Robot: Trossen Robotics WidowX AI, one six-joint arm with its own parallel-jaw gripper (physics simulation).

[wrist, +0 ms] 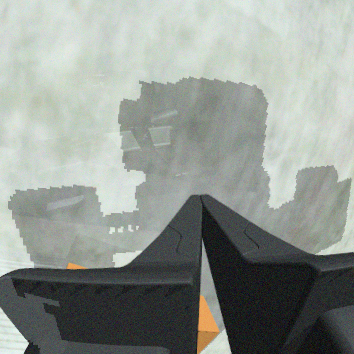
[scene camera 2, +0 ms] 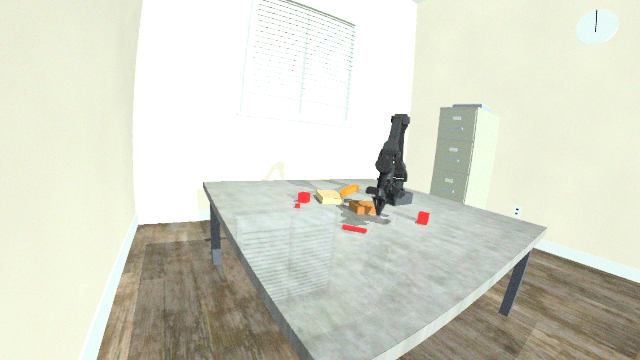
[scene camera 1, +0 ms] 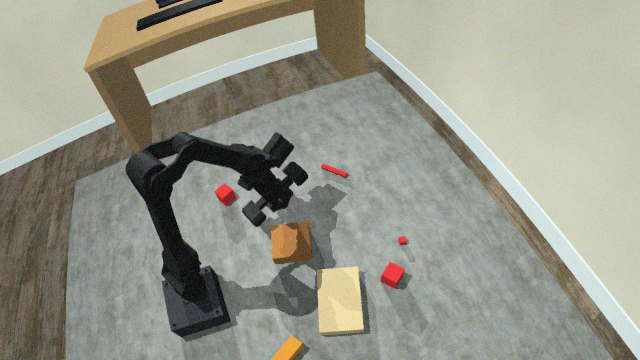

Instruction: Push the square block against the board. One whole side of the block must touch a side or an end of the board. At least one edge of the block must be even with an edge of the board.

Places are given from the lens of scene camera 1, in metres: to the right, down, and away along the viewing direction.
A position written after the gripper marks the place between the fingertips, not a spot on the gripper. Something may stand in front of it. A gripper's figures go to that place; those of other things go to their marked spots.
gripper (scene camera 1: 285,206): -0.09, 0.07, 0.95
cream board (scene camera 1: 339,300): 0.04, 0.27, 0.76
square block (scene camera 1: 291,242): -0.07, 0.16, 0.86
